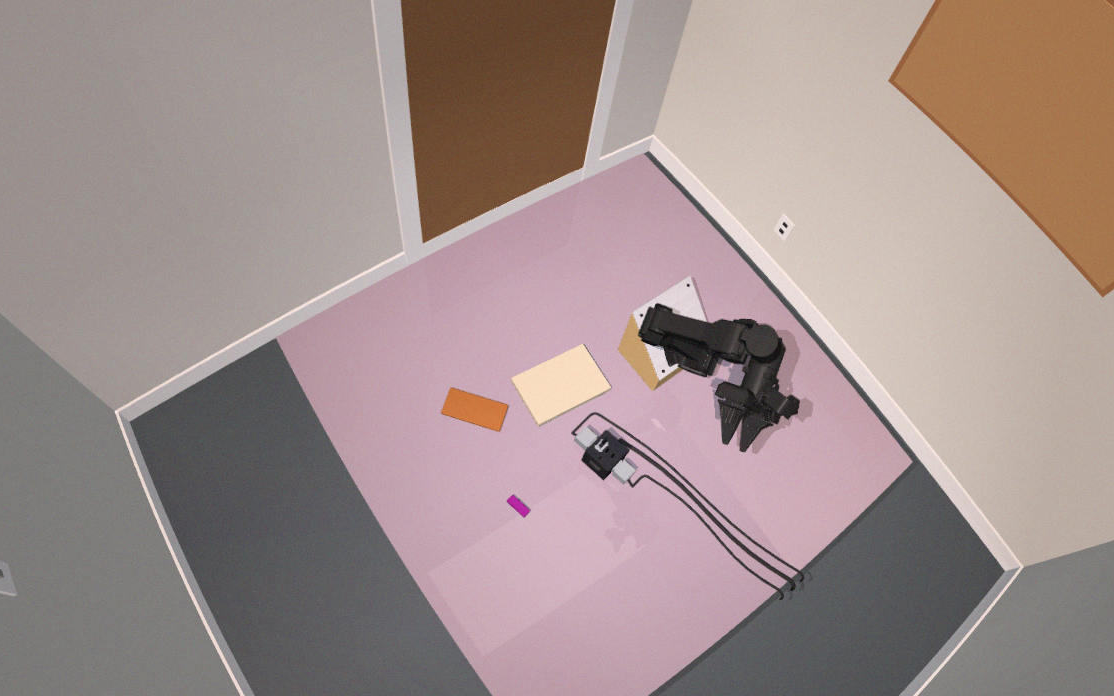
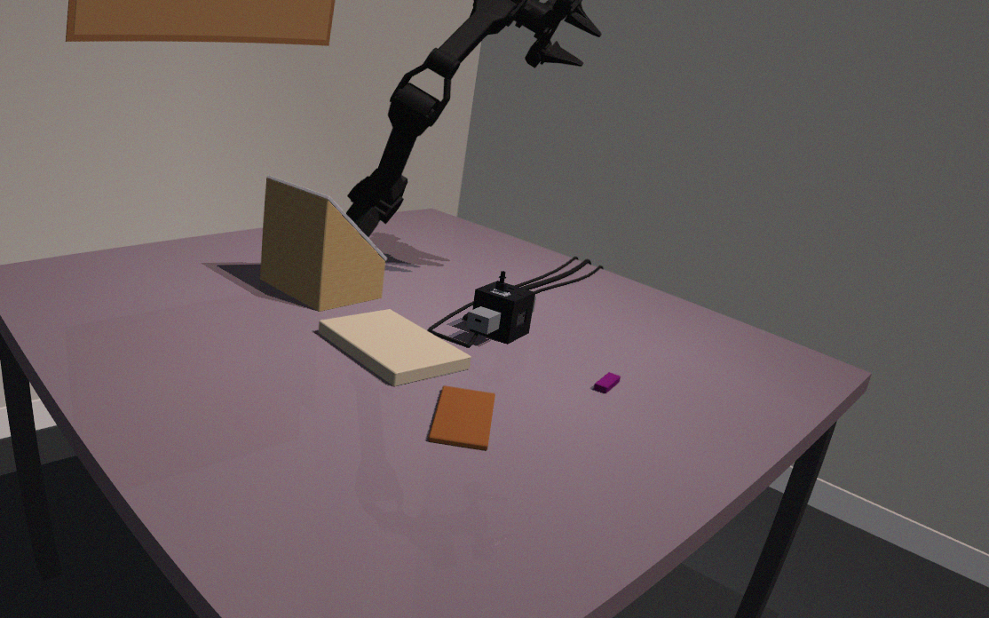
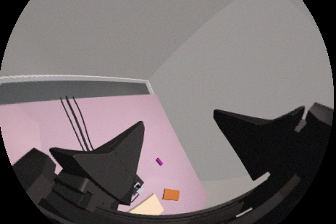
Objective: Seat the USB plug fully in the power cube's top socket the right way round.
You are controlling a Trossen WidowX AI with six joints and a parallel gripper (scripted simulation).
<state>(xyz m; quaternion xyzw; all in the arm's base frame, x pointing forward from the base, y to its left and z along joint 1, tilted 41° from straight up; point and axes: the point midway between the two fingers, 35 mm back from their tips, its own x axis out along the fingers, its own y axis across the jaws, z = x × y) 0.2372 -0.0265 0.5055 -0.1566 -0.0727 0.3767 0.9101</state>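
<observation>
My gripper tip is now 60 mm short of the USB plug, 220 mm to the left of it and 420 mm above it. From my gripper tip the other things lie so: magenta block (300 mm ahead, 210 mm to the right, 500 mm below); then cream slab (40 mm ahead, 430 mm to the right, 500 mm below); then orange pad (270 mm ahead, 480 mm to the right, 500 mm below).
</observation>
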